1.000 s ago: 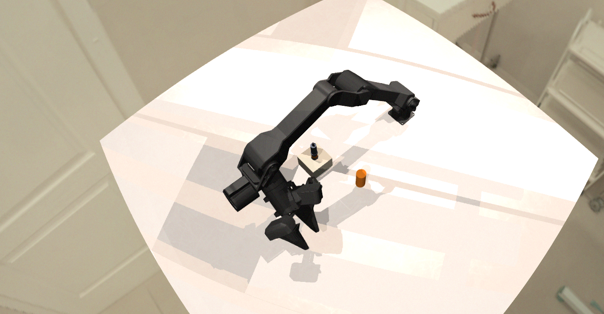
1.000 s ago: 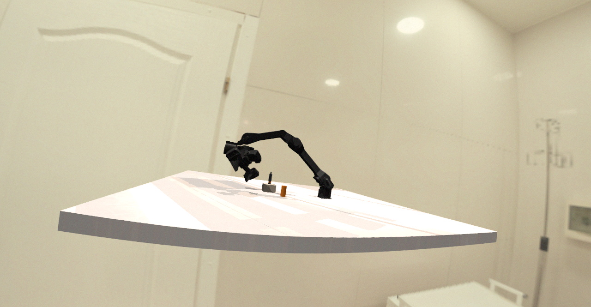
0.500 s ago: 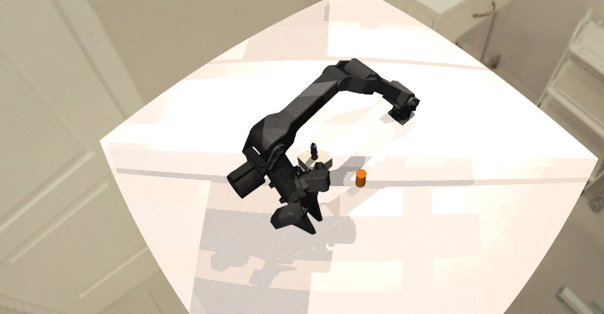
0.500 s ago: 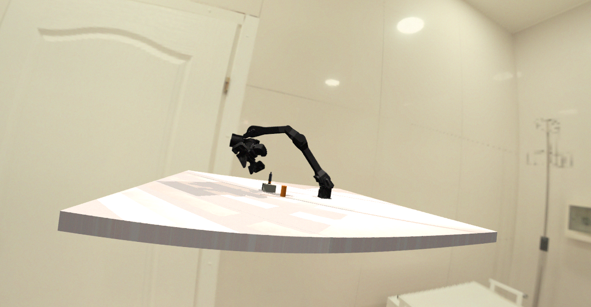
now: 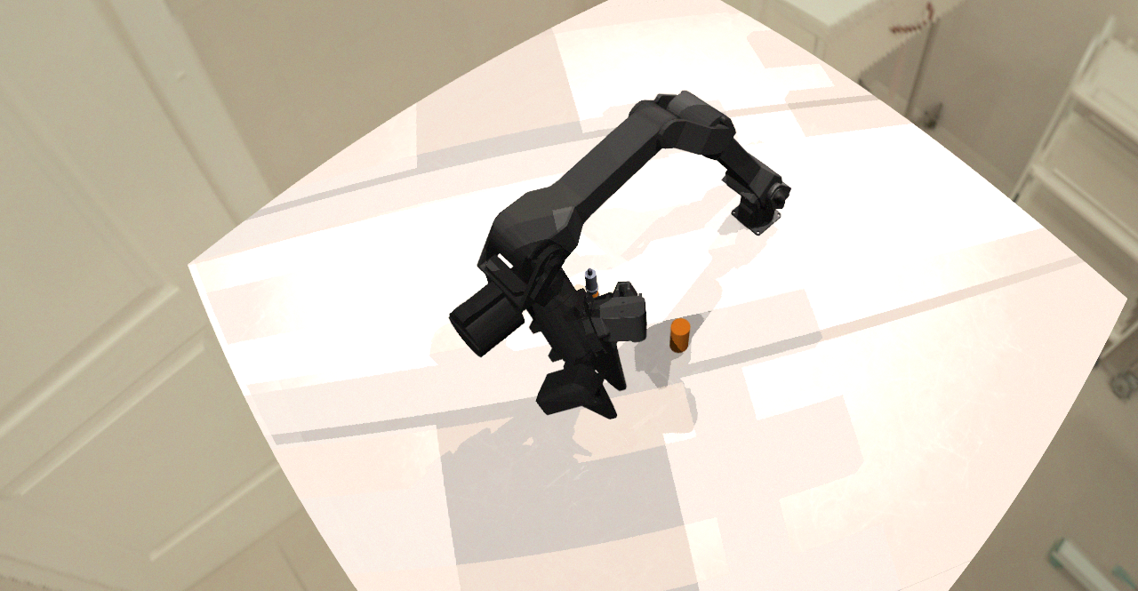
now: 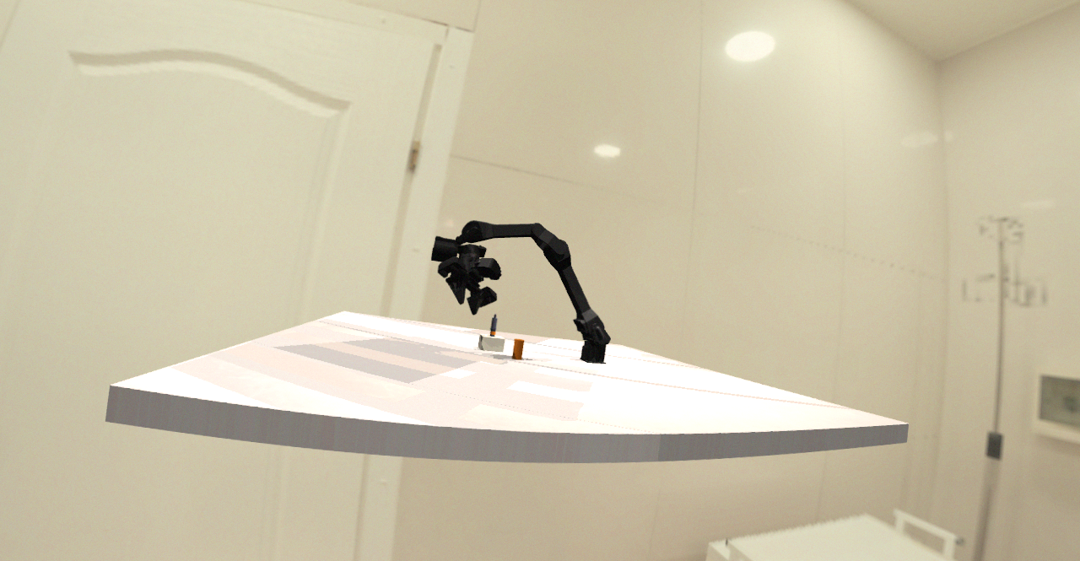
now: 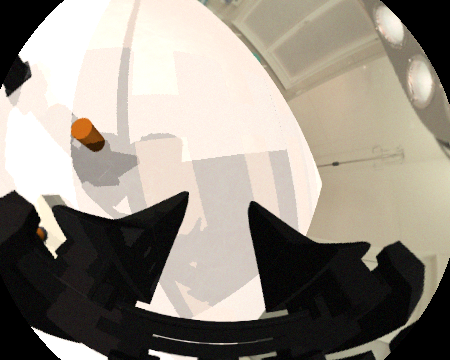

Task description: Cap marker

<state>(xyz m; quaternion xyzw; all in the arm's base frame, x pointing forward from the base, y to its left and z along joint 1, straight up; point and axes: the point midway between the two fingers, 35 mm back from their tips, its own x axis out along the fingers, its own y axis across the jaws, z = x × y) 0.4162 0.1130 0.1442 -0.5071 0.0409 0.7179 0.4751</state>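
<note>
The orange cap is 15 cm behind my gripper tip, 5 cm to the right of it and 9 cm below it. The rest, counted from my gripper tip: pale holder block (10 cm behind, 18 cm to the right, 10 cm below).
</note>
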